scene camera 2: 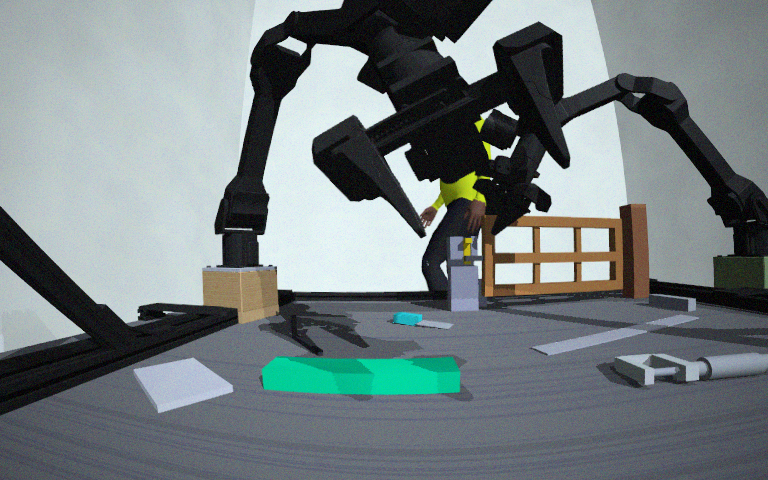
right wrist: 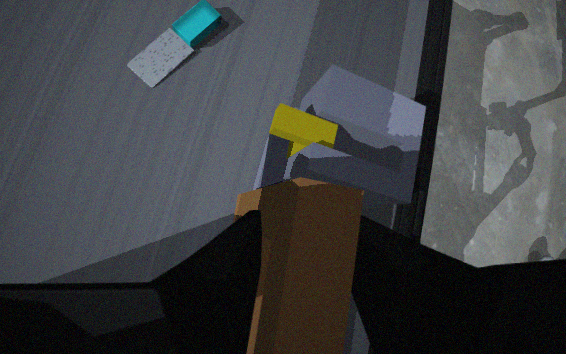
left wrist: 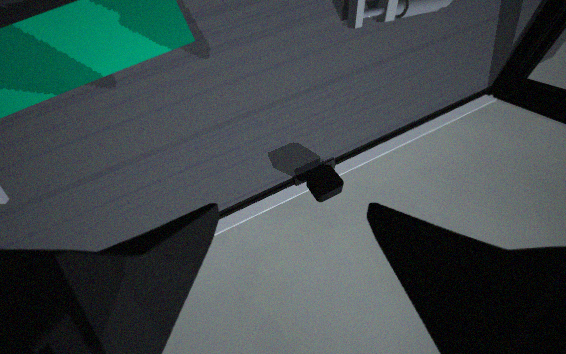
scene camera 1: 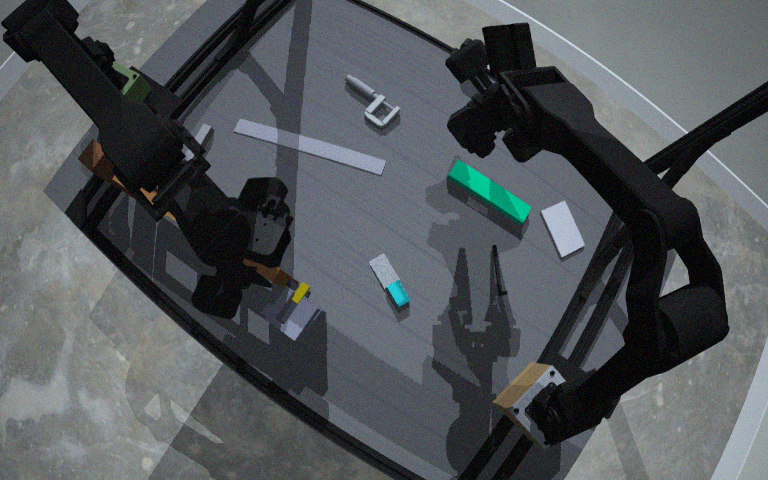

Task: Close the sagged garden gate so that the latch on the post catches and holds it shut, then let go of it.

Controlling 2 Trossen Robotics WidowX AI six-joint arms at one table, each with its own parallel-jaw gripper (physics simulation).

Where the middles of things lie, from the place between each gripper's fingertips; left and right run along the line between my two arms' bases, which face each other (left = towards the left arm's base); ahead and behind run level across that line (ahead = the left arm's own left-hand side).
My left hand is 60 mm short of the grey clamp (scene camera 2: 636,367), 190 mm to the left of it and 130 mm above it. Also, from my left hand: grey latch post (scene camera 2: 464,288) (450 mm ahead, 50 mm to the right, 70 mm below); yellow latch (right wrist: 302,129) (420 mm ahead, 50 mm to the right, 30 mm below); cyan-tipped scraper (scene camera 1: 383,269) (310 mm ahead, 40 mm to the left, 130 mm below).
The yellow latch lies 40 mm to the left of my right hand and 30 mm below it. From my right hand the other things lie so: brown wooden gate (scene camera 2: 489,258): 130 mm to the right, 50 mm below, 20 mm ahead; grey latch post: 80 mm below, 40 mm to the left, 30 mm ahead; cyan-tipped scraper: 140 mm below, 130 mm to the left, 110 mm behind.
